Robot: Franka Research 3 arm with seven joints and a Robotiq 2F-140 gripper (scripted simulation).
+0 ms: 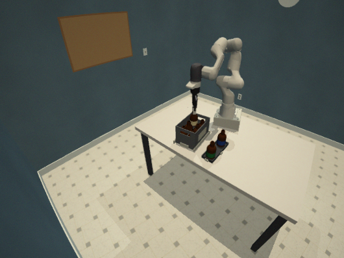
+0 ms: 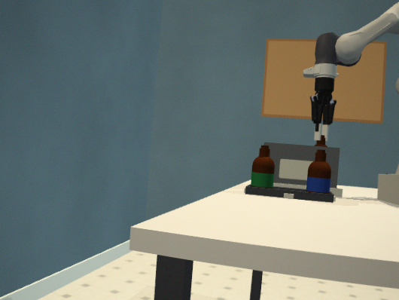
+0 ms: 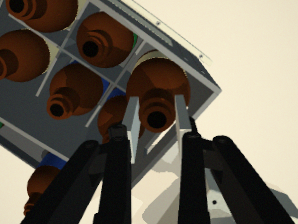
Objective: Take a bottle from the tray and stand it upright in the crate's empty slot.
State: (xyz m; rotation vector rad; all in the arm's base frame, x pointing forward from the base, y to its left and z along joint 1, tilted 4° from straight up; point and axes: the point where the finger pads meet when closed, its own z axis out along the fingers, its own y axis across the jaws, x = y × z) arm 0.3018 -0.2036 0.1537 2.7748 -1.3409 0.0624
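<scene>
Now: hand 9 cm short of the grey crate, 4 cm to the right of it and 15 cm above it. The rest, counted from my hand: dark tray 14 cm ahead, 29 cm to the left, 22 cm below; then blue-labelled bottle 5 cm ahead, 30 cm to the left, 15 cm below; then green-labelled bottle 23 cm ahead, 28 cm to the left, 15 cm below.
</scene>
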